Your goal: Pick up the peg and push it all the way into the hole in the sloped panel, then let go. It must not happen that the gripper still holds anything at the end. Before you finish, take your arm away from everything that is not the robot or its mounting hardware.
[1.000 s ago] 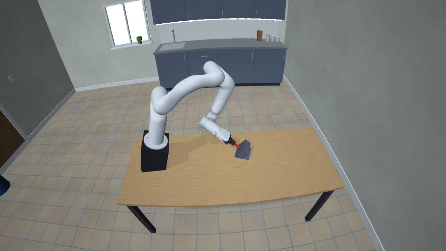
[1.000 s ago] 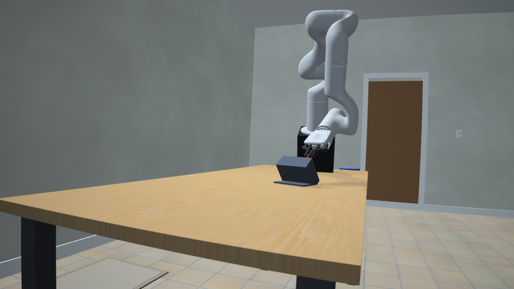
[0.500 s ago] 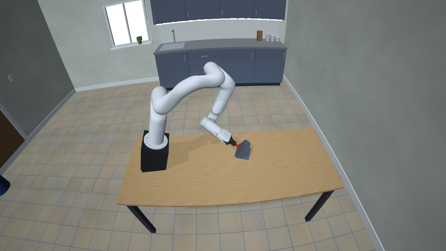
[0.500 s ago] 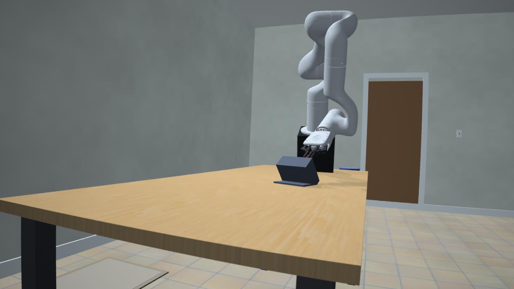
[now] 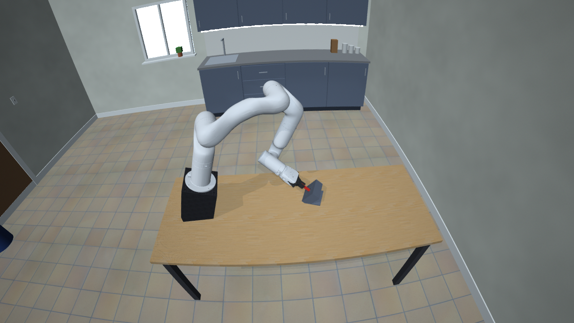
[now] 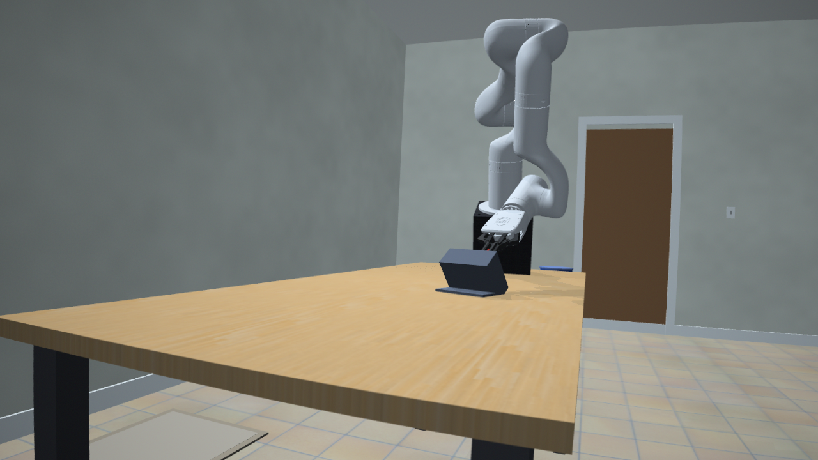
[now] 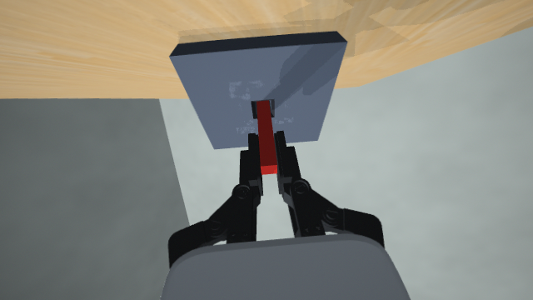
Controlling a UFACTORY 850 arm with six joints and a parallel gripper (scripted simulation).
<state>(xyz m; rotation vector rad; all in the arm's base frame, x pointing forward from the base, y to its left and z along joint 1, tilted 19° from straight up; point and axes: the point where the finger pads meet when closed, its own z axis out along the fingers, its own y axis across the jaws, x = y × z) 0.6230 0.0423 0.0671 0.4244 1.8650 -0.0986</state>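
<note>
The flat panel foot lies 90 mm ahead of my hand, 30 mm to the right of it and 100 mm below it. Also, from my hand: red peg (30 mm ahead, 10 mm to the right, 20 mm below).
</note>
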